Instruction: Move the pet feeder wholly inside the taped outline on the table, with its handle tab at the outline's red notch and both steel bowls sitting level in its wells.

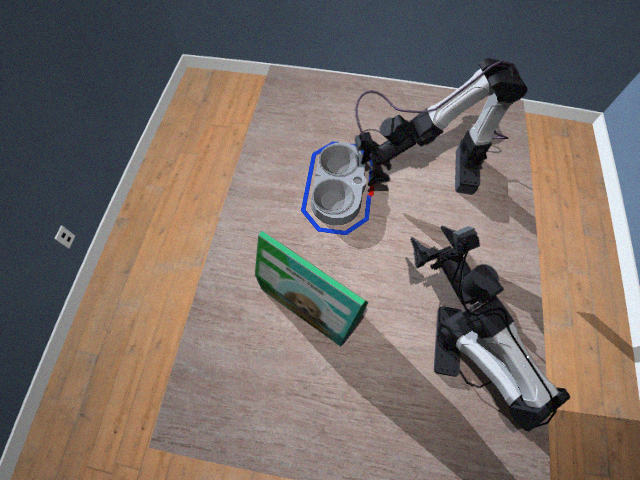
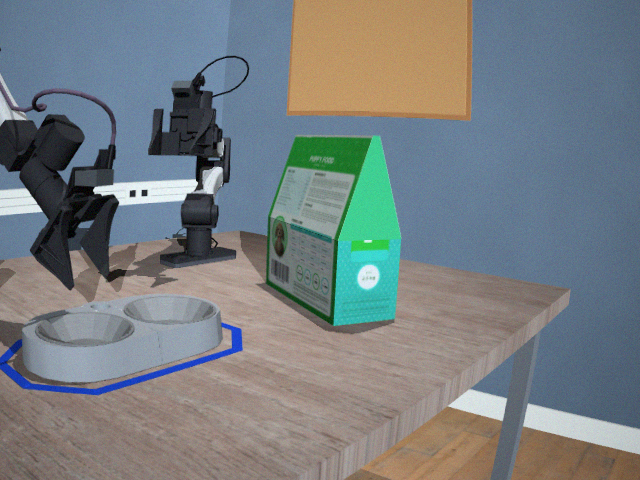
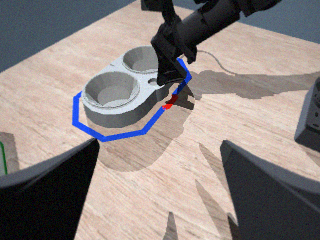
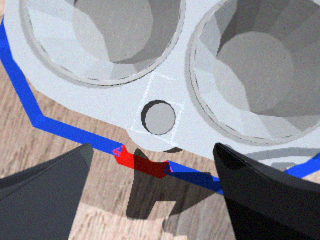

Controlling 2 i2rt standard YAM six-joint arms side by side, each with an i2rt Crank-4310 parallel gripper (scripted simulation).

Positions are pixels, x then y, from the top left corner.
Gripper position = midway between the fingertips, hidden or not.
The right gripper shows in image 1 [364, 174], in image 2 [90, 282], in image 3 [161, 73] and in image 4 [153, 146]. A steel bowl shows in image 1, in image 2 [85, 327], in image 3 [142, 58] and in image 4. A steel bowl shows in image 1, in image 2 [163, 309], in image 3 [110, 89] and in image 4. The same spot on the steel bowl: [image 4: 250, 69] is [image 1: 337, 165]. The same spot on the steel bowl: [image 4: 104, 47] is [image 1: 340, 201].
